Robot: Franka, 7 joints.
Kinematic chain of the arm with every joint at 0, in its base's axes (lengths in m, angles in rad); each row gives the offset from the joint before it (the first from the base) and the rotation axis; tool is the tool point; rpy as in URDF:
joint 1: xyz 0 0 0.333 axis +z
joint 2: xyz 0 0 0 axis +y
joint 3: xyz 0 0 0.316 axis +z
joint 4: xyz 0.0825 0 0 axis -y
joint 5: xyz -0.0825 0 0.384 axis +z
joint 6: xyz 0 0 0 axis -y
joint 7: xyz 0.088 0 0 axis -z
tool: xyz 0 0 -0.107 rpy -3.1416 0 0
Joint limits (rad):
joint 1: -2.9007..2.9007
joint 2: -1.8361..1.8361
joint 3: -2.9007..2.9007
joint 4: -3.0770..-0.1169
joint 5: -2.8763..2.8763
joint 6: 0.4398..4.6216
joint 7: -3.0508..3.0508
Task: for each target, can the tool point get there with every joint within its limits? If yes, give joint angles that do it. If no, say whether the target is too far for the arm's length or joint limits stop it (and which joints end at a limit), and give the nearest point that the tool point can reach.
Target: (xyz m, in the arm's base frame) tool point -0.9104 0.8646 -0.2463
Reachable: no: too far | nearest point -0.5648 0.5364 -0.0264 | short by 0.525 m
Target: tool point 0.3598 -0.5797 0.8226
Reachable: yes | joints 1.6513 -0.7739 -1.7390 -0.5916 2.1771 2.7962 -1.8205
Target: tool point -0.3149 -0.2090 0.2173
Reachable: yes | joints 2.3687 -1.1250 1.6631 -2.7929 2.4395 2.0419 -0.0514
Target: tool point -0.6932 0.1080 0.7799
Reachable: yes | joints -0.3459 -1.4619 -0.2132 -0.7822 1.6860 2.8428 -0.8511
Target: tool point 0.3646 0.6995 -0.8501
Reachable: no: too far | nearest point 0.2399 0.4603 -0.3056 | short by 0.608 m
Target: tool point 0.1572 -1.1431 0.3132
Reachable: no: too far | nearest point 0.1169 -0.8498 0.3183 | short by 0.296 m
